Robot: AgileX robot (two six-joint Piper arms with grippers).
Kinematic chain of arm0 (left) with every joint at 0, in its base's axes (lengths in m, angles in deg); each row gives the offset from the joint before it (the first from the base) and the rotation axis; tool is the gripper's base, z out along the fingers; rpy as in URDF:
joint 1: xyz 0 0 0.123 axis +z
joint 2: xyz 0 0 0 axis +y
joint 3: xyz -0.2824 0 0.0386 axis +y
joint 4: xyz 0.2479 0 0.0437 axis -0.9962 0 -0.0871
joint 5: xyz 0 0 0 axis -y
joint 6: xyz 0.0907 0 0.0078 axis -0.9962 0 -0.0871
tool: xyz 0 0 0 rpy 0 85 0
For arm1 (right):
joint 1: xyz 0 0 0.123 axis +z
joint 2: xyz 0 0 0 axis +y
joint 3: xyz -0.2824 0 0.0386 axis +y
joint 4: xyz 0.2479 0 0.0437 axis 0.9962 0 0.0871
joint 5: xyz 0 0 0 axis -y
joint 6: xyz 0.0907 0 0.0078 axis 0.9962 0 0.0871
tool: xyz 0 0 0 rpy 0 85 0
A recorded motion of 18 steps. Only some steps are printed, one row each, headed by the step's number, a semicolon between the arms.
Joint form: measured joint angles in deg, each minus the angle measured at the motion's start. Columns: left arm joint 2, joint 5, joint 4, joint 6, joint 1, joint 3; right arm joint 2, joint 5, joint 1, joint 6, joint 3, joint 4.
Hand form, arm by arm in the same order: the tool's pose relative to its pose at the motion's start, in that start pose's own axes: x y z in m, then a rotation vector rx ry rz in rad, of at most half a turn. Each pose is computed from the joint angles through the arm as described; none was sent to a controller.
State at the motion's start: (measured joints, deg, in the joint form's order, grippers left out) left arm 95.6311 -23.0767 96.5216 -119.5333 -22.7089 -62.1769; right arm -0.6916 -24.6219 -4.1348 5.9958 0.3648 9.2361
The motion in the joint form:
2: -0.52 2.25 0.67 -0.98 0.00 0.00; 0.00 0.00 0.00 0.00 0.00 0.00
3: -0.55 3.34 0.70 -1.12 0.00 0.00; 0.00 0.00 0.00 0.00 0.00 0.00
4: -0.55 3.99 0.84 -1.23 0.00 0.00; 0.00 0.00 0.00 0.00 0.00 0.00
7: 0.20 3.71 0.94 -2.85 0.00 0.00; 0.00 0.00 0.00 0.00 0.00 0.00
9: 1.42 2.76 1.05 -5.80 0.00 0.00; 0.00 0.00 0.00 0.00 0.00 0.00
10: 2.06 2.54 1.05 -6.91 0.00 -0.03; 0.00 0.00 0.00 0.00 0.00 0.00
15: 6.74 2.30 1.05 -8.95 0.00 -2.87; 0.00 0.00 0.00 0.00 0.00 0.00
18: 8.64 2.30 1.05 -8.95 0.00 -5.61; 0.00 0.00 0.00 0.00 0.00 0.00
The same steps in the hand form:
2: -0.0013 0.0033 -0.0025 -0.0394 0.0081 0.0096; 0.0000 0.0000 0.0000 0.0000 0.0000 0.0000
3: -0.0006 0.0048 -0.0027 -0.0561 0.0171 0.0116; 0.0000 0.0000 0.0000 0.0000 0.0000 0.0000
4: -0.0001 0.0057 -0.0028 -0.0663 0.0221 0.0112; 0.0000 0.0000 0.0000 0.0000 0.0000 0.0000
7: 0.0035 0.0054 0.0007 -0.0573 0.0312 0.0332; 0.0000 0.0000 0.0000 0.0000 0.0000 0.0000
9: 0.0091 0.0040 0.0064 -0.0346 0.0410 0.0751; 0.0000 0.0000 0.0000 0.0000 0.0000 0.0000
10: 0.0122 0.0037 0.0093 -0.0268 0.0482 0.0905; 0.0000 0.0000 0.0000 0.0000 0.0000 0.0000
15: 0.0224 0.0087 0.0303 -0.0092 0.0730 0.1141; 0.0000 0.0000 0.0000 0.0000 0.0000 0.0000
18: 0.0186 0.0143 0.0391 -0.0152 0.0608 0.1196; 0.0000 0.0000 0.0000 0.0000 0.0000 0.0000

